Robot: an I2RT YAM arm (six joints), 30 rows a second.
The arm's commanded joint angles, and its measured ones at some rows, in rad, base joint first. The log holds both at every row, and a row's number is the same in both.
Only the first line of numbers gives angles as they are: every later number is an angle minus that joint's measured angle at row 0.
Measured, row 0:
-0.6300 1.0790 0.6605 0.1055 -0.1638 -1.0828
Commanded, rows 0 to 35:
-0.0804 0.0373 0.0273 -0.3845 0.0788 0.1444
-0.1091 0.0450 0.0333 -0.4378 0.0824 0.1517
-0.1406 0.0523 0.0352 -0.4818 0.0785 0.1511
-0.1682 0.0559 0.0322 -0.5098 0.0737 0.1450
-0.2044 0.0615 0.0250 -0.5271 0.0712 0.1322
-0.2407 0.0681 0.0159 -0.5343 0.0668 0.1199
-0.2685 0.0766 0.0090 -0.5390 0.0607 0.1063
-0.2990 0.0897 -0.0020 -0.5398 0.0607 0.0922
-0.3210 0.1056 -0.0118 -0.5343 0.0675 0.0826
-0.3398 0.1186 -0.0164 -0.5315 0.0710 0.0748
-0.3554 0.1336 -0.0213 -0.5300 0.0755 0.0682
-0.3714 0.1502 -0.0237 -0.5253 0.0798 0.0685
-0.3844 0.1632 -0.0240 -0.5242 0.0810 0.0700
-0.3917 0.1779 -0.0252 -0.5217 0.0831 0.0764
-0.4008 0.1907 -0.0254 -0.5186 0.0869 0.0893
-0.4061 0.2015 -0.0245 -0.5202 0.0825 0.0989
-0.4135 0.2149 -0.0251 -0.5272 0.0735 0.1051
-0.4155 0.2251 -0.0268 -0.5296 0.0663 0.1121
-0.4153 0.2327 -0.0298 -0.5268 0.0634 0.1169
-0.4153 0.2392 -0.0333 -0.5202 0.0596 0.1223
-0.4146 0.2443 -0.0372 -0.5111 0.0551 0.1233
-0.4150 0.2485 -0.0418 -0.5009 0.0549 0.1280
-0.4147 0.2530 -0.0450 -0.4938 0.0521 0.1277
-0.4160 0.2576 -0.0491 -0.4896 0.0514 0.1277
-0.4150 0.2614 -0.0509 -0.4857 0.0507 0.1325
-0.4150 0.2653 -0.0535 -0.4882 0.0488 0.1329
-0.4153 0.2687 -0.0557 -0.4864 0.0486 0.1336
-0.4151 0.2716 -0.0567 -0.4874 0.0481 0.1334
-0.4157 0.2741 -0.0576 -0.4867 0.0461 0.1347
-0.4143 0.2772 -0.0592 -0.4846 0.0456 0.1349
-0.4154 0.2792 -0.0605 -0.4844 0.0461 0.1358
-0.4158 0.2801 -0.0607 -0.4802 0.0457 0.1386
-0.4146 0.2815 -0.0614 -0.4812 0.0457 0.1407
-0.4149 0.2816 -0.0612 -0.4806 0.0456 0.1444
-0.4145 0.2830 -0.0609 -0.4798 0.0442 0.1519
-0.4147 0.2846 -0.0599 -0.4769 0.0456 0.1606
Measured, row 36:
-0.4093 0.2754 -0.0526 -0.4799 0.0736 0.1362
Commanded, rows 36 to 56:
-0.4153 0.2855 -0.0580 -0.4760 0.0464 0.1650
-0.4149 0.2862 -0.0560 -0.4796 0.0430 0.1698
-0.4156 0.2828 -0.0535 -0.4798 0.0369 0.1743
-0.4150 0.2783 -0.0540 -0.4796 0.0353 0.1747
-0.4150 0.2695 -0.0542 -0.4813 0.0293 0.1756
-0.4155 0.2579 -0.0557 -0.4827 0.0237 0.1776
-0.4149 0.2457 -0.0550 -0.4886 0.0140 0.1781
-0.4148 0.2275 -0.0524 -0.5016 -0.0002 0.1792
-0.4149 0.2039 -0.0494 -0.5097 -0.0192 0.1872
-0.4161 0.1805 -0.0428 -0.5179 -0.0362 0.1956
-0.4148 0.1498 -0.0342 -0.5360 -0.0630 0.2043
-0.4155 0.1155 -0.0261 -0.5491 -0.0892 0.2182
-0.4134 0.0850 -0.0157 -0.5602 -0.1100 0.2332
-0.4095 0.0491 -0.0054 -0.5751 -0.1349 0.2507
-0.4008 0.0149 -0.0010 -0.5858 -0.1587 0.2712
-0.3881 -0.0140 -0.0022 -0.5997 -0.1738 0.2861
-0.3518 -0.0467 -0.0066 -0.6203 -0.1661 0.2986
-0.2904 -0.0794 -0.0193 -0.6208 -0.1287 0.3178
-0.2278 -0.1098 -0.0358 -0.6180 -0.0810 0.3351
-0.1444 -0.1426 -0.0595 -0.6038 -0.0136 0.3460
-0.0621 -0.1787 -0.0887 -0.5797 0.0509 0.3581
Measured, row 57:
-0.2171 -0.1129 -0.0351 -0.5547 -0.0378 0.2952
